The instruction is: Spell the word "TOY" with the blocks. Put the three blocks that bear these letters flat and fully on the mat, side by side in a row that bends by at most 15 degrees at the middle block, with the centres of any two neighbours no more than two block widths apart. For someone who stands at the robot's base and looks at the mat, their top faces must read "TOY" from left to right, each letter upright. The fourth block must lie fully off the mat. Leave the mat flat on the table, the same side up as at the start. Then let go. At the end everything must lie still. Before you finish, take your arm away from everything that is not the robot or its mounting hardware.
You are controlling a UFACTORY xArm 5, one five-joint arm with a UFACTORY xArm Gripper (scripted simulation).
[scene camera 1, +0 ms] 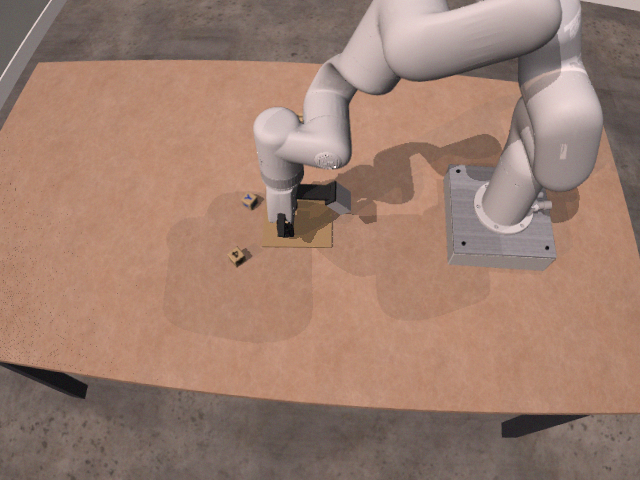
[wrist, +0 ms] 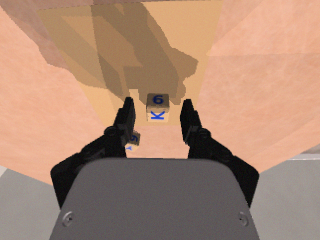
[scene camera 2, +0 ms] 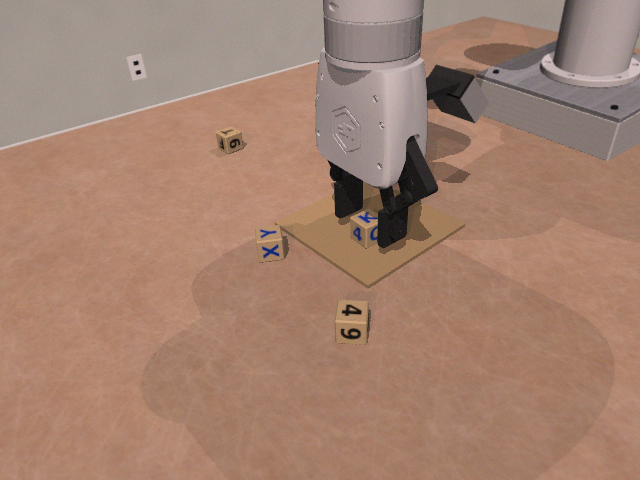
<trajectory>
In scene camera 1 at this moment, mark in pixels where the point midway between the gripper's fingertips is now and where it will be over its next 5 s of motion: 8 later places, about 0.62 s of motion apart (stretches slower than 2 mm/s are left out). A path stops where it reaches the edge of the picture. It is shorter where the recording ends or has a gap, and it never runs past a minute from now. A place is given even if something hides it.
My gripper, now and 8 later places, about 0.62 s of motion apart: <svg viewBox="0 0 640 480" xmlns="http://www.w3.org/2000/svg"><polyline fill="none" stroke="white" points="288,221 288,224 288,219 285,198 285,200 285,202 285,204 286,206 286,208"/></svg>
</trajectory>
